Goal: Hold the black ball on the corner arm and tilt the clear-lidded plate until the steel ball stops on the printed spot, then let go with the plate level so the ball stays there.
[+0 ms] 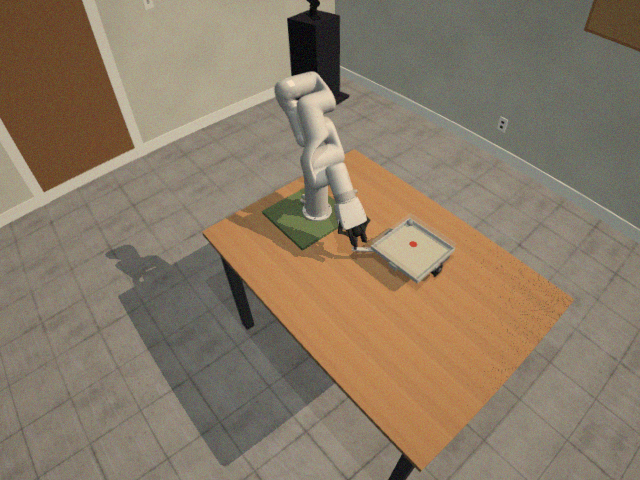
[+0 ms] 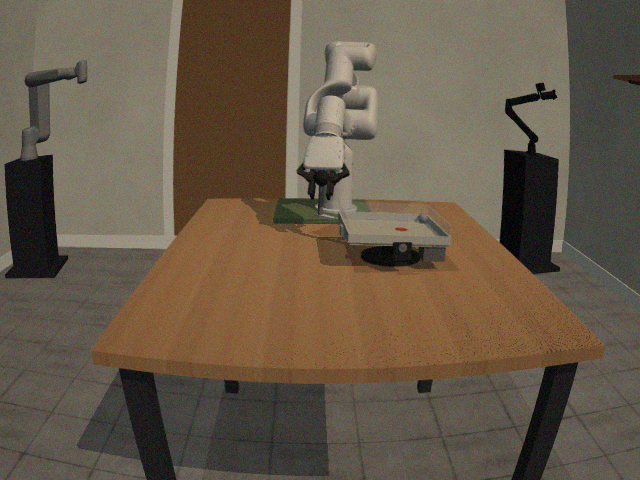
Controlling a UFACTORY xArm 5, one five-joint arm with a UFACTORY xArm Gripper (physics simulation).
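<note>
The clear-lidded plate (image 1: 436, 264) (image 2: 382, 239) stands on its round black base (image 2: 374, 255); any slight tilt is hard to judge. The steel ball (image 1: 410, 223) (image 2: 423, 218) lies in the plate's back corner, away from the red printed spot (image 1: 413, 243) (image 2: 401, 228). The pale corner arm (image 1: 363, 249) (image 2: 328, 215) sticks out from the plate towards the robot and bears a thin dark post. My gripper (image 1: 360, 242) (image 2: 320, 195) points down over the arm's end, shut on the black ball (image 2: 321, 178), which shows as a dark round shape high between the fingers.
The wooden table (image 1: 330, 304) (image 2: 289, 310) extends in front of the plate. The green mat (image 1: 305, 242) (image 2: 289, 214) lies under my arm's base. Dark blocks (image 2: 433, 253) hang at the plate's front edge. Black pedestals (image 2: 527, 206) (image 2: 31, 217) with other arms stand beyond the table.
</note>
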